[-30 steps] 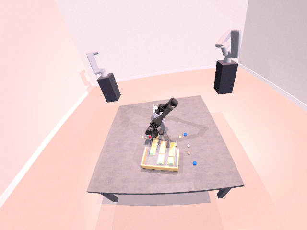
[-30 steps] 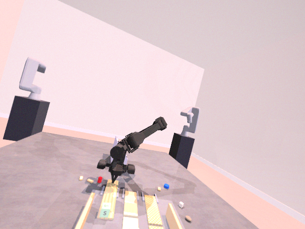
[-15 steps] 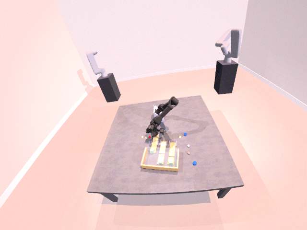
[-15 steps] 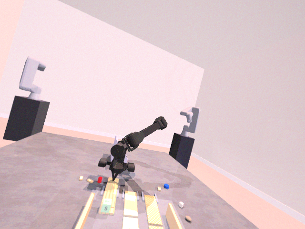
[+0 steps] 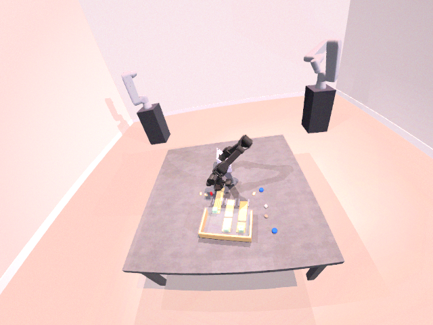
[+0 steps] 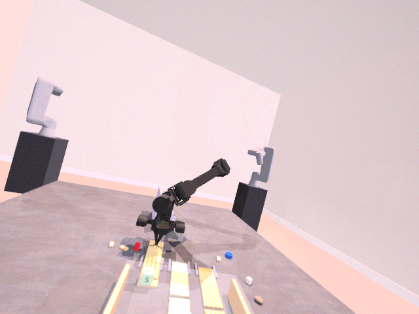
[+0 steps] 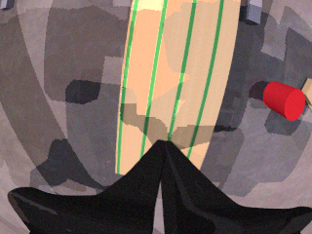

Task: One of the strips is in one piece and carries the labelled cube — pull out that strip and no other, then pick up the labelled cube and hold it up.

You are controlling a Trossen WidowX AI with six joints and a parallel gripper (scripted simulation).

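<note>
The red piece is 40 mm ahead of my gripper tip, 70 mm to the right of it and 10 mm above it.
</note>
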